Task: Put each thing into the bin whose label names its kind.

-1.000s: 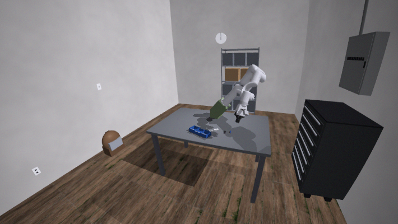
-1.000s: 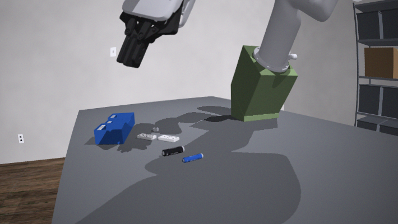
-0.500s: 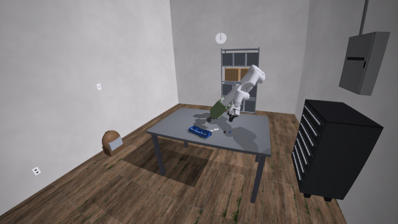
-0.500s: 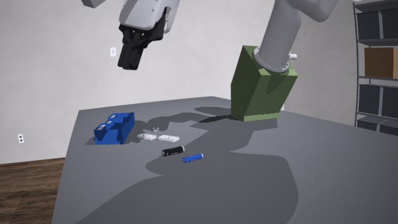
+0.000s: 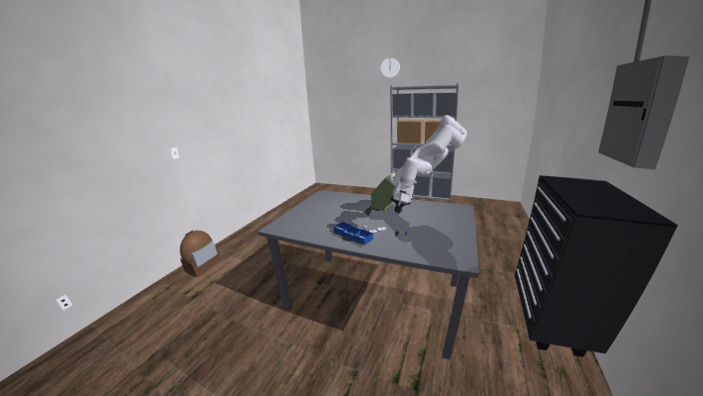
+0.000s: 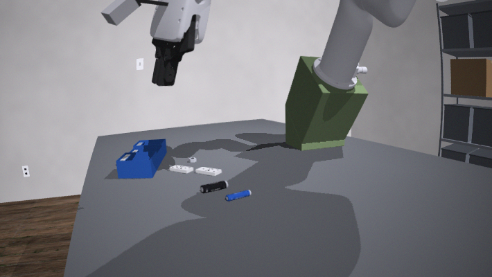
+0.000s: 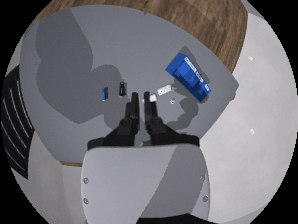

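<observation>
The blue bin is 270 mm to the right of my hand, 190 mm below it and 50 mm ahead of it. Round my hand: white dotted piece: 200 mm below, 140 mm to the right, 90 mm behind; blue battery: 200 mm below, 110 mm behind, 20 mm to the left; black battery: 200 mm below, 80 mm behind, 30 mm to the right.
</observation>
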